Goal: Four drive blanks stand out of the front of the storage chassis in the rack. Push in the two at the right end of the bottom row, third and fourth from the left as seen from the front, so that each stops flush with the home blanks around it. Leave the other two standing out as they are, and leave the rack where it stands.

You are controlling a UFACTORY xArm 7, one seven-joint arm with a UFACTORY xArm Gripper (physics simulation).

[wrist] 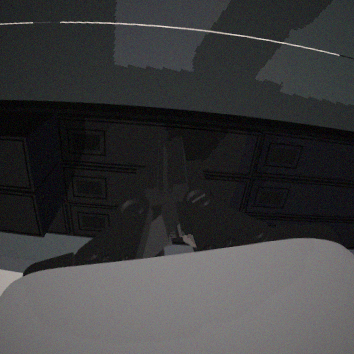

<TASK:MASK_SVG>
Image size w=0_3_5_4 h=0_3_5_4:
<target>gripper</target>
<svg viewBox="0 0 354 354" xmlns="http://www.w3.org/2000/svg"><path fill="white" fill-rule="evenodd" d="M0 295L0 354L354 354L354 255L343 245L339 244L335 231L331 227L321 224L276 224L275 227L269 227L268 224L222 204L216 191L205 185L200 158L185 160L181 136L171 137L171 140L167 141L167 153L164 141L160 142L159 139L148 141L146 166L136 168L132 197L126 198L118 205L109 226L82 245L75 254L69 252L30 264L23 271L22 276L12 281ZM175 221L179 237L182 237L185 243L192 246L193 252L164 255L163 247L172 245L172 238L176 237Z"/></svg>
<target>rack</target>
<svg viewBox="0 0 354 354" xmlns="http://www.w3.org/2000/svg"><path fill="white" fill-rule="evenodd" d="M175 221L176 237L172 238L172 245L163 247L164 255L193 252L192 246L185 243L182 237L179 237ZM0 0L0 23L32 22L0 24L0 269L23 273L26 267L34 262L69 252L75 254L82 245L109 226L118 205L126 198L132 197L136 168L146 166L148 141L159 139L160 142L164 141L167 153L167 141L175 136L182 137L185 160L200 158L205 185L216 191L222 204L268 224L269 227L275 227L276 224L326 225L335 231L339 244L343 245L354 255L354 0Z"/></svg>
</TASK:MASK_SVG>
